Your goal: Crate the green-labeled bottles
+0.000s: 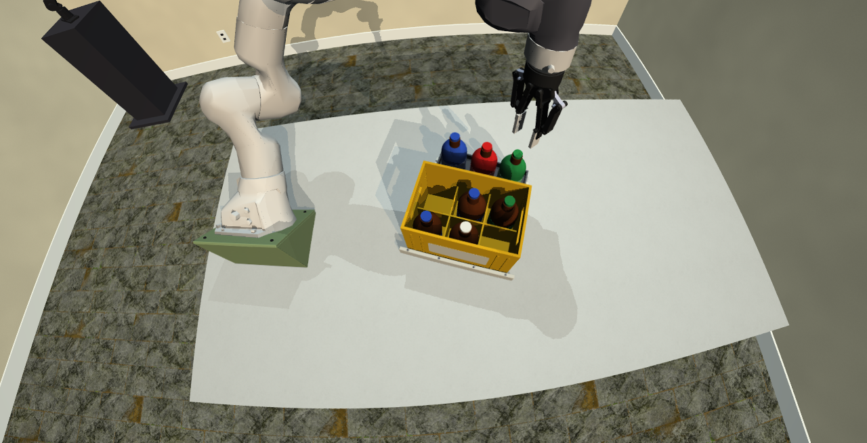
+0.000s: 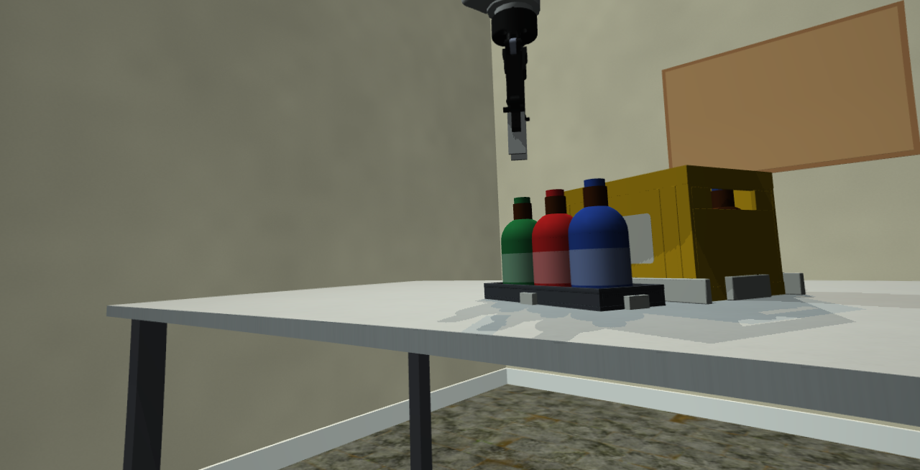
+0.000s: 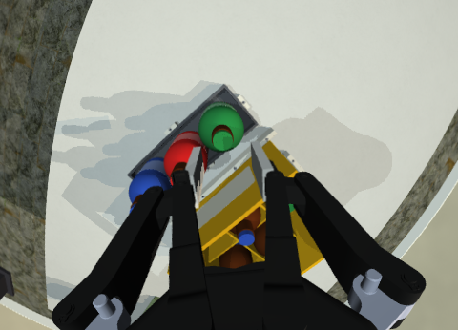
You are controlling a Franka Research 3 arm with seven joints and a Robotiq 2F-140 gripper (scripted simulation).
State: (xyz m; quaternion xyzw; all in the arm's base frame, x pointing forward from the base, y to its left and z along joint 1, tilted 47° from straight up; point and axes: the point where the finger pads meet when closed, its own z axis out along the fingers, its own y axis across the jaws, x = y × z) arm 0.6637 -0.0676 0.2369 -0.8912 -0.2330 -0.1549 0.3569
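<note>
The green-labeled bottle lies 170 mm below my hand. Round my hand: blue-labeled bottle 160 mm behind, 70 mm to the left, 170 mm below; then red bottle 80 mm behind, 30 mm to the left, 170 mm below; then dark tray 80 mm behind, 30 mm to the left, 250 mm below.
</note>
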